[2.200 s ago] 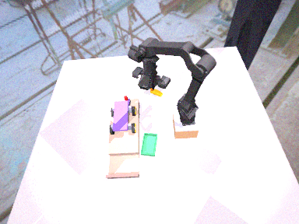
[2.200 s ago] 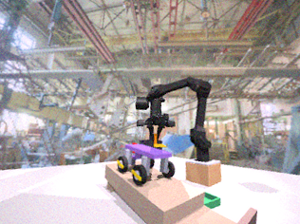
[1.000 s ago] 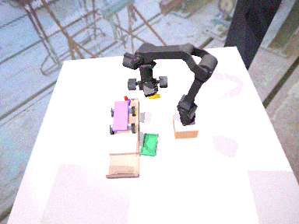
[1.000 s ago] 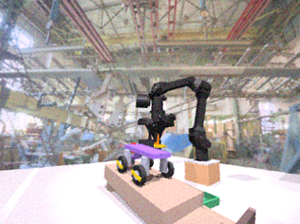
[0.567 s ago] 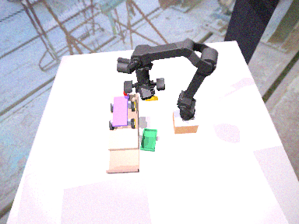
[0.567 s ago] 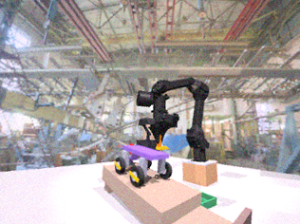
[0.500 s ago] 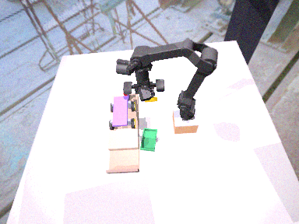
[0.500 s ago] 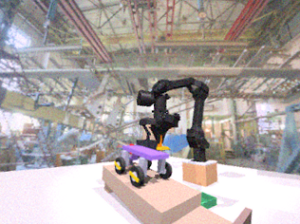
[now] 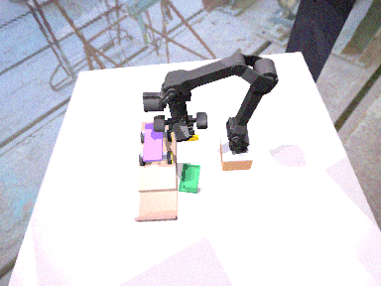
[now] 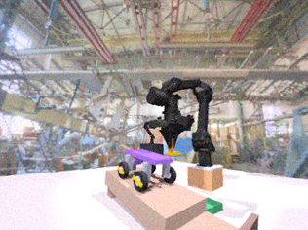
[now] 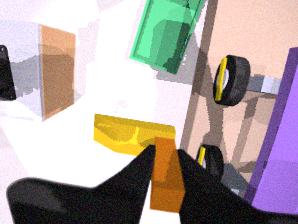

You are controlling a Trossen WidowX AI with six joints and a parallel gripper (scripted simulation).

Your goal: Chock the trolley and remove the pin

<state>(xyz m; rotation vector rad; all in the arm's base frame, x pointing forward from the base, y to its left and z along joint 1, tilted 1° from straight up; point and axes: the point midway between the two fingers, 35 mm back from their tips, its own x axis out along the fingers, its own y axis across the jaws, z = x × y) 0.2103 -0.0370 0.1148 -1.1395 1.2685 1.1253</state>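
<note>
Now: gripper tip 12 cm to the left of the red-headed stop pin, 8 cm short of it and 4 cm above it. The rest, counted from my gripper tip: yellow chock: 2 cm behind, 1 cm below; brown ramp: 12 cm below, 12 cm ahead, 1 cm to the right; purple trolley: 12 cm ahead, 6 cm below, 1 cm to the right.
</note>
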